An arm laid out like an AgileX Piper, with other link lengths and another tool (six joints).
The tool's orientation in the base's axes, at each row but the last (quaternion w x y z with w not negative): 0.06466 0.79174 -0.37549 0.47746; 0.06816 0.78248 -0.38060 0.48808; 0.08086 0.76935 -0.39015 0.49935; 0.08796 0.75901 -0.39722 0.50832; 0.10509 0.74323 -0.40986 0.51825; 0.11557 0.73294 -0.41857 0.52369
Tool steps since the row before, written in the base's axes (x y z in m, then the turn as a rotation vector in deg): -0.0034 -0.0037 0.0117 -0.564 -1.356 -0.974; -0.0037 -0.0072 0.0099 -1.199 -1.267 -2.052; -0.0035 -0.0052 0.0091 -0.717 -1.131 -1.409; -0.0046 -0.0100 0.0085 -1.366 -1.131 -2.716; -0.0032 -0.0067 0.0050 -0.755 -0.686 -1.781; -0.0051 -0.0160 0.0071 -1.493 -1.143 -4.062
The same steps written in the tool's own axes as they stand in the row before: 0.0105 0.0019 -0.0070 -0.209 1.582 0.748; 0.0110 0.0049 -0.0043 -1.284 2.226 0.808; 0.0096 0.0035 -0.0042 -0.725 1.634 0.764; 0.0115 0.0076 -0.0018 -1.934 2.437 0.920; 0.0072 0.0053 -0.0005 -1.278 1.461 0.667; 0.0135 0.0118 0.0033 -3.099 2.901 1.419
